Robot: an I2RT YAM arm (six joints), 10 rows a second.
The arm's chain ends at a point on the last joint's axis. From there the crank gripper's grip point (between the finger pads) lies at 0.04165 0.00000 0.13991 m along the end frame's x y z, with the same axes.
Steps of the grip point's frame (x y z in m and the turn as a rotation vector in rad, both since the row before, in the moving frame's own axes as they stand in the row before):
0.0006, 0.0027, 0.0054, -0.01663, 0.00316, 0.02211
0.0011, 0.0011, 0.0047, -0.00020, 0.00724, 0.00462
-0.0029, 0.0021, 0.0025, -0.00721, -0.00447, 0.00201
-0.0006, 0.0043, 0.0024, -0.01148, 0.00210, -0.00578
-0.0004, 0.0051, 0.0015, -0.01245, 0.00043, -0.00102
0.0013, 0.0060, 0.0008, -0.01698, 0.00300, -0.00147
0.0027, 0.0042, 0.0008, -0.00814, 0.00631, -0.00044
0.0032, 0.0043, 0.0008, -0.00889, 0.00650, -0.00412
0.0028, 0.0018, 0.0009, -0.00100, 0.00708, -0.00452
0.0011, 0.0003, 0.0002, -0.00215, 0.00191, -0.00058
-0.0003, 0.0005, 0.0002, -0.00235, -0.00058, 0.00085
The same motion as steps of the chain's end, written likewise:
0.0002, -0.0006, 0.0056, -0.01663, 0.00316, 0.02211
0.0001, 0.0009, 0.0050, -0.00020, 0.00724, 0.00462
-0.0023, 0.0010, 0.0023, -0.00721, -0.00447, 0.00201
-0.0009, 0.0029, 0.0025, -0.01148, 0.00210, -0.00578
-0.0005, 0.0034, 0.0015, -0.01245, 0.00043, -0.00102
0.0009, 0.0037, 0.0009, -0.01698, 0.00300, -0.00147
0.0018, 0.0031, 0.0011, -0.00814, 0.00631, -0.00044
0.0023, 0.0032, 0.0011, -0.00889, 0.00650, -0.00412
0.0018, 0.0019, 0.0012, -0.00100, 0.00708, -0.00452
0.0008, 0.0000, 0.0003, -0.00215, 0.00191, -0.00058
-0.0002, 0.0001, 0.0002, -0.00235, -0.00058, 0.00085

